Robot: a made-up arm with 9 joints. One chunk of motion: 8 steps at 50 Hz.
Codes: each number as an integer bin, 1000 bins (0 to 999) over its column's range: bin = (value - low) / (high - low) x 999, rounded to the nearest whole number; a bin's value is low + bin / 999 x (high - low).
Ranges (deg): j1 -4..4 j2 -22..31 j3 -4..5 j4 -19..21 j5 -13..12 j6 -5..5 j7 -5..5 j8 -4..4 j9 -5..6
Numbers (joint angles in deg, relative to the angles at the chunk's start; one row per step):
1: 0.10 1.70 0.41 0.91 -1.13 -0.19 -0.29 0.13 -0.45
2: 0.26 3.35 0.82 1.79 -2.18 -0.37 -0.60 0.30 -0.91
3: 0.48 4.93 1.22 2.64 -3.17 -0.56 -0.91 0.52 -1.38
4: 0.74 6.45 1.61 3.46 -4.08 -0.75 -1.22 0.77 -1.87
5: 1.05 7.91 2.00 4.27 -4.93 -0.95 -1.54 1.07 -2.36
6: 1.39 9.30 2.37 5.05 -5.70 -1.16 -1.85 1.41 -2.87
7: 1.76 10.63 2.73 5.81 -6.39 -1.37 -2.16 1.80 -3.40
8: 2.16 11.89 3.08 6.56 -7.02 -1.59 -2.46 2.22 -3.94
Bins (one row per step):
1: 512 447 490 497 474 481 471 516 413
2: 532 478 535 519 432 463 440 537 371
3: 559 508 579 540 393 444 409 564 329
4: 592 536 623 561 356 425 378 596 284
5: 631 564 666 581 322 405 346 633 240
6: 673 590 707 601 292 384 315 676 193
7: 719 615 747 620 264 363 284 724 145
8: 769 639 786 638 239 341 254 777 96

